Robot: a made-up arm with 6 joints.
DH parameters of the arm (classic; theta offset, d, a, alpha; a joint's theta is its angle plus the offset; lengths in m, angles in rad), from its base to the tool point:
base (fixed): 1.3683 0 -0.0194 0
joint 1: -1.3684 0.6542 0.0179 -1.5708
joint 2: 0.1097 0 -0.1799 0
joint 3: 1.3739 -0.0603 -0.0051 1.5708
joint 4: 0 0.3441 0.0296 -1.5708
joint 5: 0 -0.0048 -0.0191 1.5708
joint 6: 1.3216 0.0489 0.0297 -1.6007
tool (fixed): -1.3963 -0.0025 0 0
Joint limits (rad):
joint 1: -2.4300..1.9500
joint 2: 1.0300..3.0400
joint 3: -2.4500..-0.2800
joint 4: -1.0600..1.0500
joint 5: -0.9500..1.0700
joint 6: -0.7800..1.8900
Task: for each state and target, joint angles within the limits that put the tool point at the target. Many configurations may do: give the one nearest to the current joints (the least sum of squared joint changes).
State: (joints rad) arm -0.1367 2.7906 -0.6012 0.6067 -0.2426 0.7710
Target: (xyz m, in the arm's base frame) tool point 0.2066 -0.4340 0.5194
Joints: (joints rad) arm -0.9874 2.3941 -1.5512 0.6848 -0.2289 0.8427
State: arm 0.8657 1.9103 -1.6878 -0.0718 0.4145 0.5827
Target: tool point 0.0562 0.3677 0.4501
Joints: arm 1.5120 2.3116 -1.3464 -0.0421 0.4594 0.5550
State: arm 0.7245 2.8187 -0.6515 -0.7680 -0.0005 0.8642
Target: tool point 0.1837 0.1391 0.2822
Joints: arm 0.8802 2.9146 -1.3864 -0.7362 0.0730 0.9260
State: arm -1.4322 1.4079 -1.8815 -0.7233 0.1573 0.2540
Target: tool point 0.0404 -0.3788 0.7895
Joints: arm -1.2981 1.1599 -1.0470 -0.6945 0.1301 0.2231
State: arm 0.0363 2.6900 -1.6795 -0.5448 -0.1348 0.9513
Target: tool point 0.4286 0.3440 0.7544
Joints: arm 0.7711 2.4560 -2.3704 -0.5078 0.0352 1.0060
